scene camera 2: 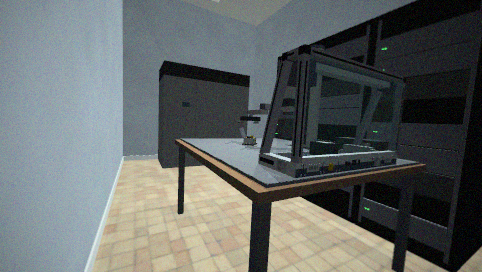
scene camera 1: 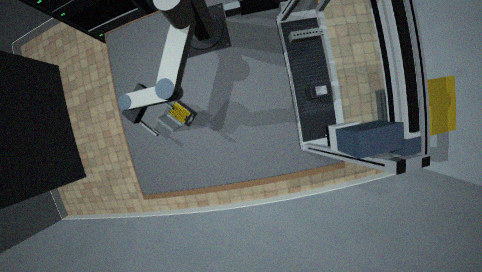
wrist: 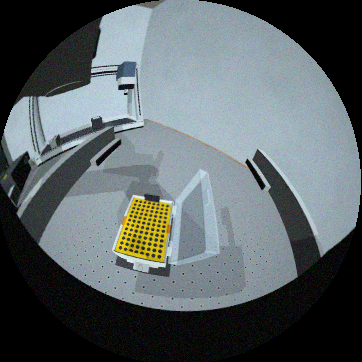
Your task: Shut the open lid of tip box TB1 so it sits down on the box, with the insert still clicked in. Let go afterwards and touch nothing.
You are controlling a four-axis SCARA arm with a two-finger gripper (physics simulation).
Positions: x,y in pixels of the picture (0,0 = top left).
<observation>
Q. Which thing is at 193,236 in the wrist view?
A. A clear lid.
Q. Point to a yellow perforated insert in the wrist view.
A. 143,234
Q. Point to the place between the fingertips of my gripper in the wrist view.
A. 185,139
</observation>
